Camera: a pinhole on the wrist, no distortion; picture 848 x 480 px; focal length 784.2 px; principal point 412.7 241.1 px. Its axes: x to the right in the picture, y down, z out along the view. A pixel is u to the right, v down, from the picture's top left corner.
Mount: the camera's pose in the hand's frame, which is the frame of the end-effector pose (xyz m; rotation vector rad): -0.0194 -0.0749 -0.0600 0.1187 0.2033 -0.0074
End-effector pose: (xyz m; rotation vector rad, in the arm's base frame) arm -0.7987 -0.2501 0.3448 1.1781 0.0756 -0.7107
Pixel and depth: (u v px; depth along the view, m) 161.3 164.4 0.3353
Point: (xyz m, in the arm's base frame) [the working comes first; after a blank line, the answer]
In the camera's frame: -0.1075 -0.0328 0.3353

-1.0103 -0.4964 0.3635
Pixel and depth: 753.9 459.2 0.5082
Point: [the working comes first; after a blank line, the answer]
In the camera's frame: 0.2211 0.1413 0.5082

-0.6818 -0.7403 0.3912
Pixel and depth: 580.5 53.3 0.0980
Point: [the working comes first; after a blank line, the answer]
In the camera's frame: 0.0210 -0.0235 0.0980

-0.8510 -0.3053 0.2584
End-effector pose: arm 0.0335 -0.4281 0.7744 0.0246 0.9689 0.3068
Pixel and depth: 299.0 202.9 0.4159
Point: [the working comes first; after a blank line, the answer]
In the camera's frame: -0.0603 -0.0203 0.4159

0.3598 -0.5241 0.9496
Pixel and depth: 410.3 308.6 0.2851
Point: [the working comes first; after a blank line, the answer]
In the camera's frame: -0.0009 0.0245 0.2851

0.2532 -0.4732 0.8563
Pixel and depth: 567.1 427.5 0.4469
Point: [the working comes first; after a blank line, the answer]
In the camera's frame: 0.0880 0.1062 0.4469

0.4229 -0.3639 0.8532
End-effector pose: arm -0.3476 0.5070 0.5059 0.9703 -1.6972 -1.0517
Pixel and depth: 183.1 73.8 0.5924
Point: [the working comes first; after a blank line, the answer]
In the camera's frame: -0.1734 -0.1264 0.5924

-0.7877 0.6079 0.1026
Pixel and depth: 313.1 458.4 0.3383
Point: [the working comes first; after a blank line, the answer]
In the camera's frame: -0.0430 0.0937 0.3383

-0.6182 0.5593 0.4172
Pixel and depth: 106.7 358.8 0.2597
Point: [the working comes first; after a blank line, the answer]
In the camera's frame: -0.1013 0.0390 0.2597

-0.5221 0.5952 0.3719
